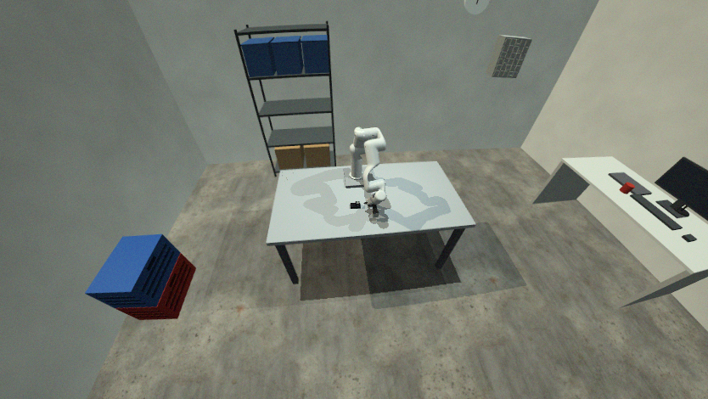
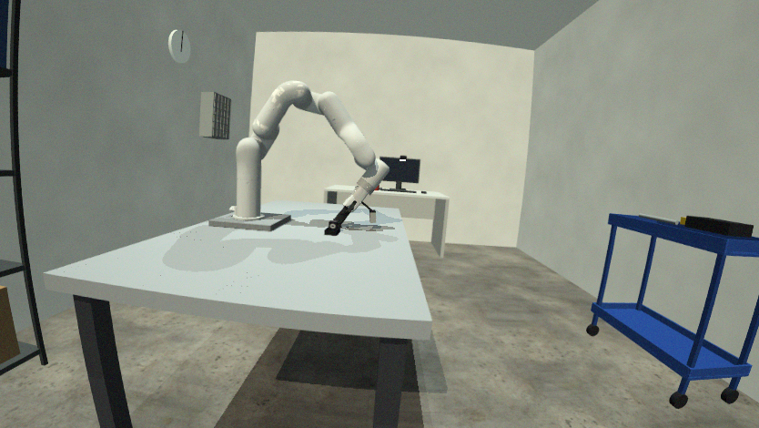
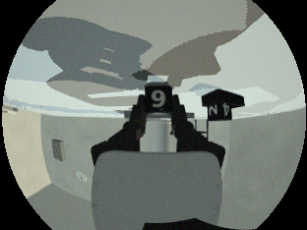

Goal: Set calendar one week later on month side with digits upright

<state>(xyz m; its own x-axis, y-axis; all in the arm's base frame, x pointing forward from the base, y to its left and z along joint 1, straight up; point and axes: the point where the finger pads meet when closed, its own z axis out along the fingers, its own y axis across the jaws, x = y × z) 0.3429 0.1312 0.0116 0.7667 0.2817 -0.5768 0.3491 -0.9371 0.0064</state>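
The cube lies 2 cm below my hand and 1 cm behind it.
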